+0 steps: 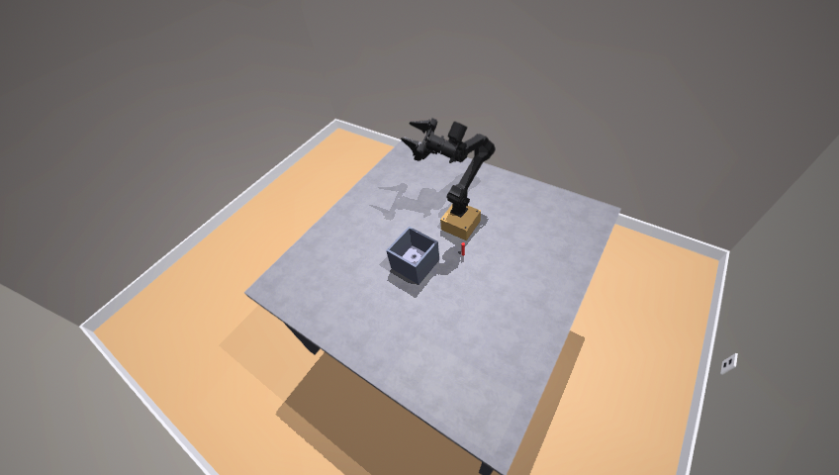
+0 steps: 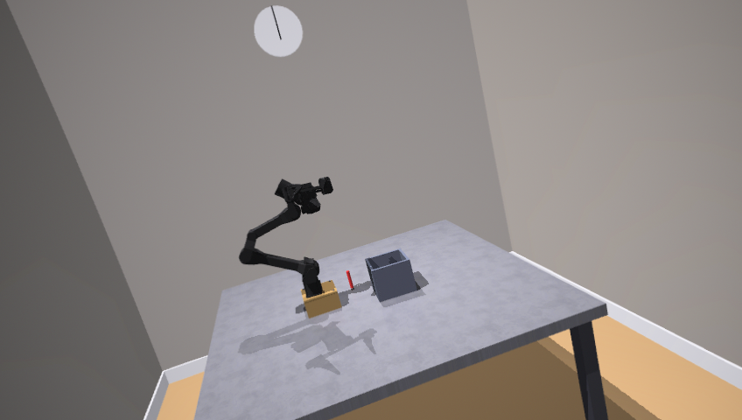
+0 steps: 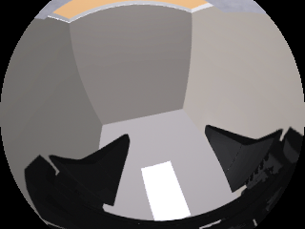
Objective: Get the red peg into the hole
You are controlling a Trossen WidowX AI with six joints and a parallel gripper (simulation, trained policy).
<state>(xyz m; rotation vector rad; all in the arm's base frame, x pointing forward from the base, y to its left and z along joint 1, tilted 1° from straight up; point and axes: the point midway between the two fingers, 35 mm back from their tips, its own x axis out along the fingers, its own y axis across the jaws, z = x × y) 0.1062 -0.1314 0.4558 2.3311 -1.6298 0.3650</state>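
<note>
The red peg lies 510 mm below my gripper tip, 290 mm to the left of it and 30 mm ahead of it. The rest, counted from my gripper tip: plate 500 mm below, 200 mm ahead, 140 mm to the left.
</note>
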